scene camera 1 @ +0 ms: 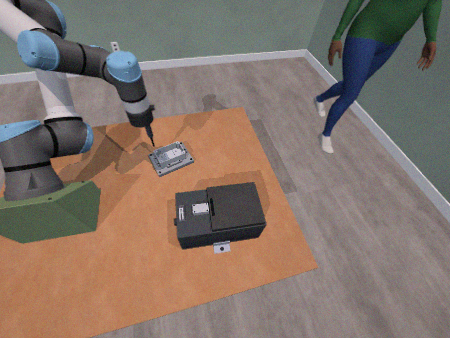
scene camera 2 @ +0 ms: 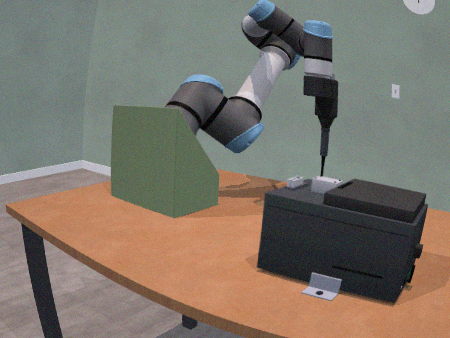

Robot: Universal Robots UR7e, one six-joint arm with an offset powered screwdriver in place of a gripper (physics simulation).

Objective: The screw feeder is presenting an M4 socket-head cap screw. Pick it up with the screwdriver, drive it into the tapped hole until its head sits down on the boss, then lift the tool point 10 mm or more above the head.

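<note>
My screwdriver (scene camera 1: 153,145) (scene camera 2: 322,174) points down with its slim dark bit. In scene camera 1 the bit tip shows a little above the left back corner of the grey open-topped housing (scene camera 1: 173,160), with a small gap under it. The housing sits on a grey base plate (scene camera 1: 160,172). The tapped hole, its boss and any screw there are too small to make out. Whether a screw is on the bit cannot be told. The black screw feeder (scene camera 1: 236,207) (scene camera 2: 330,237) stands apart from the tool; no screw can be made out at it. In scene camera 2 the feeder hides the housing.
A green robot pedestal (scene camera 1: 57,215) (scene camera 2: 145,160) stands on the orange-brown table (scene camera 1: 140,280) (scene camera 2: 165,250). A small metal bracket (scene camera 1: 222,247) (scene camera 2: 322,287) is at the feeder's side. A person (scene camera 1: 350,75) in a green top and blue trousers stands on the floor beyond the table.
</note>
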